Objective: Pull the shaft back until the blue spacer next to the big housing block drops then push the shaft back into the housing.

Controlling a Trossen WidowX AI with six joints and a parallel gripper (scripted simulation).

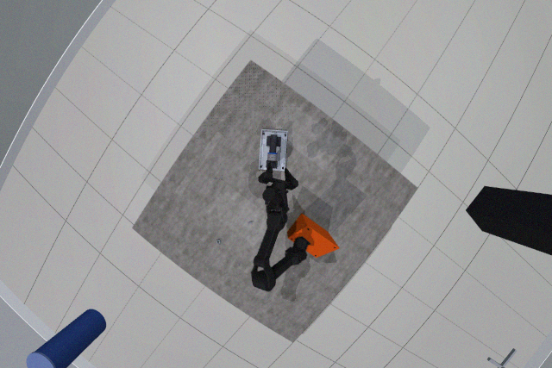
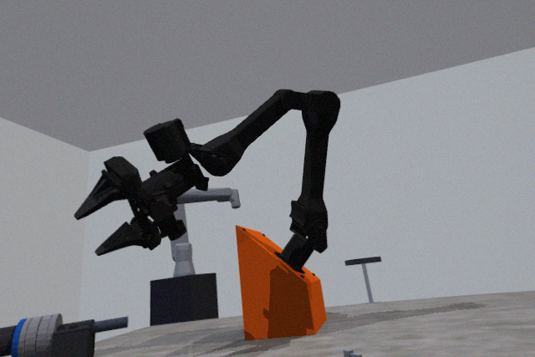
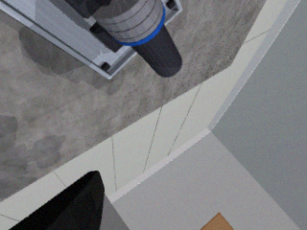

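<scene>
My gripper tip is 3 cm short of the thin shaft, 1 cm to the right of it and 13 cm above it. From my gripper tip the other things lie so: blue spacer (6 cm ahead, 3 cm to the right, 13 cm below); then silver ring (5 cm ahead, 13 cm below).
</scene>
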